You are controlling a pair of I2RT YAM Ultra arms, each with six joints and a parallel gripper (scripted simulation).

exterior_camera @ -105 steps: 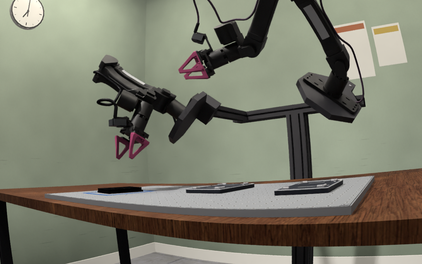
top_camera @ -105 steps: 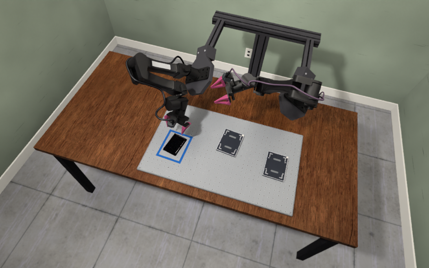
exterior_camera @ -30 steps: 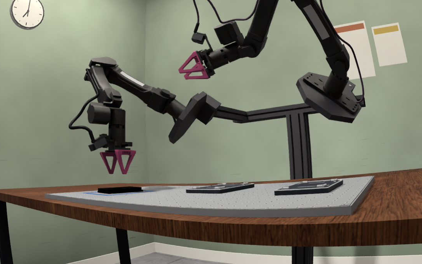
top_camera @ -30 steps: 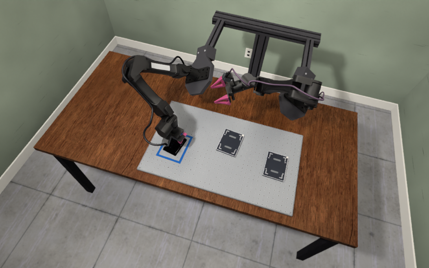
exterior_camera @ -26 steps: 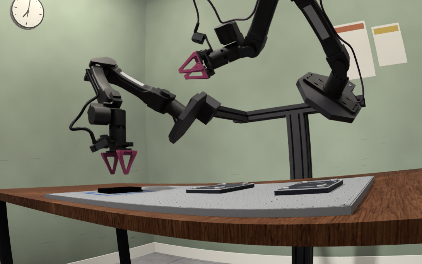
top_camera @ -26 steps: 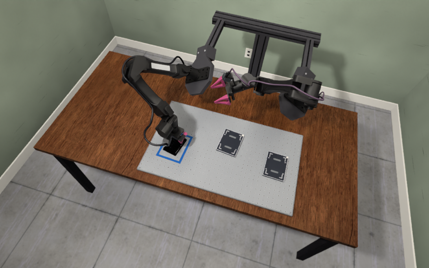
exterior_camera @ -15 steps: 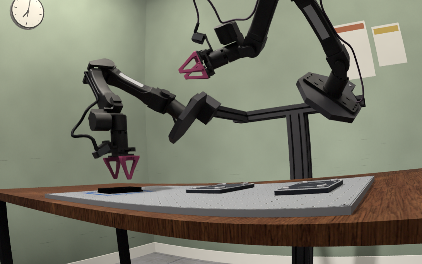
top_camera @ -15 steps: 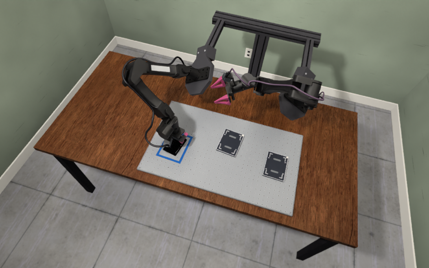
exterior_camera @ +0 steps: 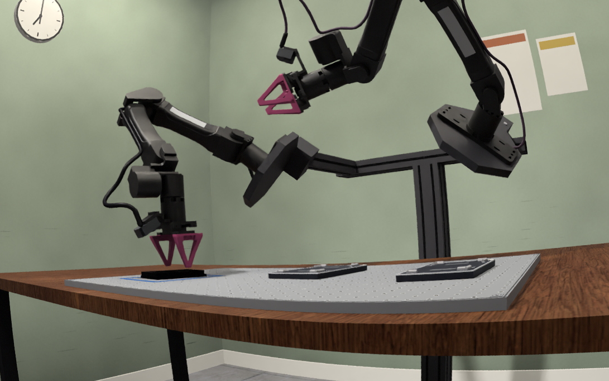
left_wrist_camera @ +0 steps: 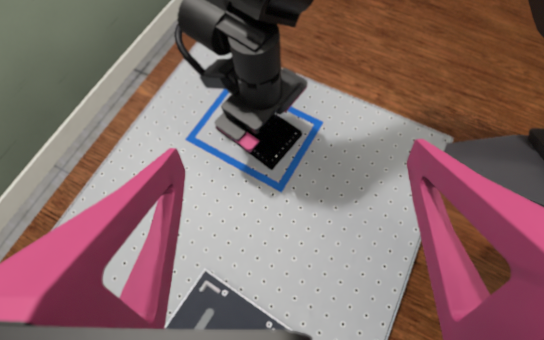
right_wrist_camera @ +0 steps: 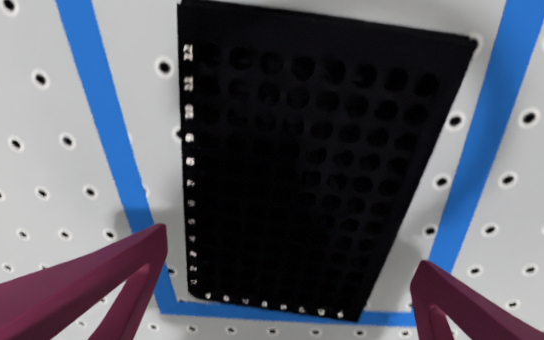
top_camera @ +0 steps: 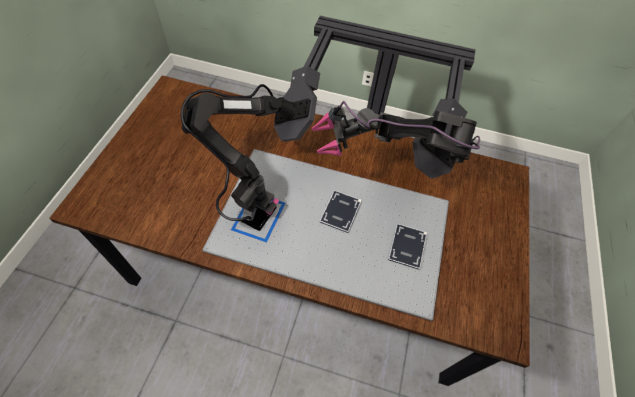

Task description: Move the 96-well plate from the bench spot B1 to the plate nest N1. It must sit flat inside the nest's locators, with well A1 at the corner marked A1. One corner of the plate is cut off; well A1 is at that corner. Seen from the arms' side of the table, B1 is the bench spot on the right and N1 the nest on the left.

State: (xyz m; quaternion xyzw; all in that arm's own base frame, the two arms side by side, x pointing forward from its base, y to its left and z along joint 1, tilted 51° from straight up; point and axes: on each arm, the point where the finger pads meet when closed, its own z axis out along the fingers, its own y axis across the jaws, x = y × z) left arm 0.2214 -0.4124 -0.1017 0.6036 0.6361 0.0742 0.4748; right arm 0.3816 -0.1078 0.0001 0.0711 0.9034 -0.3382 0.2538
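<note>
Now: the black 96-well plate 20 mm below my right hand and 10 mm ahead of it. Also, from my right hand: dark nest 600 mm to the left, 20 mm below, 20 mm behind; then A1 label 650 mm to the left, 90 mm behind, 20 mm below.
</note>
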